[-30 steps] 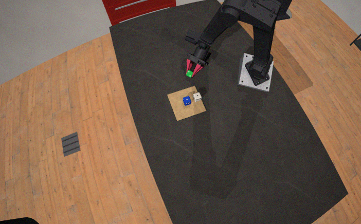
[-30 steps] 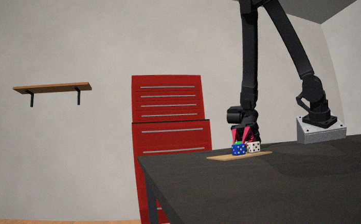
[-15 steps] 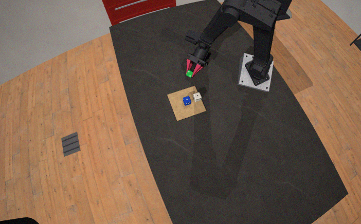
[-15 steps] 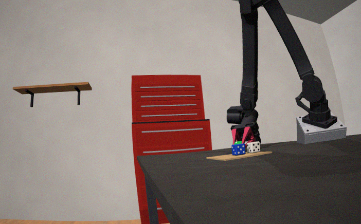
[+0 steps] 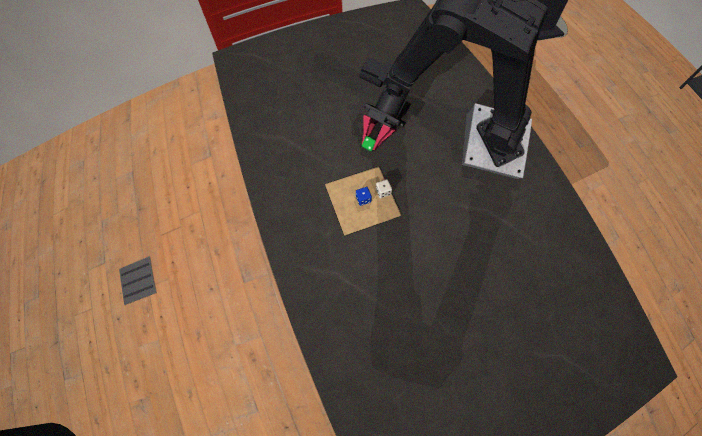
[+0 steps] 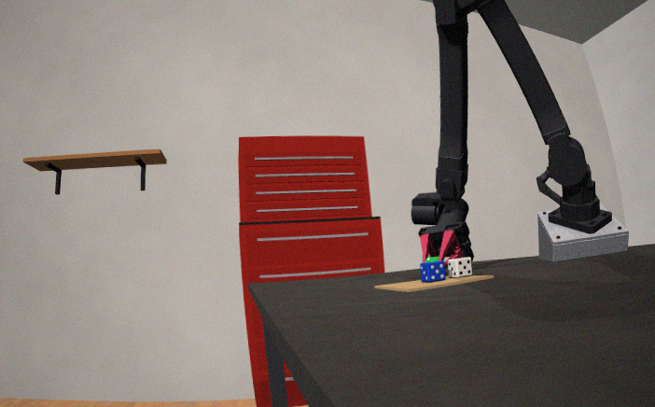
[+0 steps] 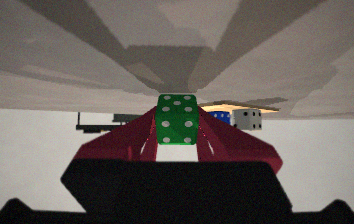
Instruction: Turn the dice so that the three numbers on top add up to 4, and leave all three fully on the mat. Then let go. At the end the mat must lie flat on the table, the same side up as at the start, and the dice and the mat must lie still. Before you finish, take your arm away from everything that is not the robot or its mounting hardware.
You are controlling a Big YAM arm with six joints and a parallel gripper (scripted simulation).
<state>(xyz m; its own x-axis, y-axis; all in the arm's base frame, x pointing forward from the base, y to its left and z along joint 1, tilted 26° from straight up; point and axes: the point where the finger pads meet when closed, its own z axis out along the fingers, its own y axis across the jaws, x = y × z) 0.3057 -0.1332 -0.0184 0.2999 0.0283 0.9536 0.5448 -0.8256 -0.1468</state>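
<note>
My gripper is now right at the green die. The rest, counted from my hand: blue die: 130 mm to the left, 70 mm ahead; then white die: 130 mm to the left, 20 mm ahead; then tan mat: 130 mm to the left, 70 mm ahead, 20 mm below.
</note>
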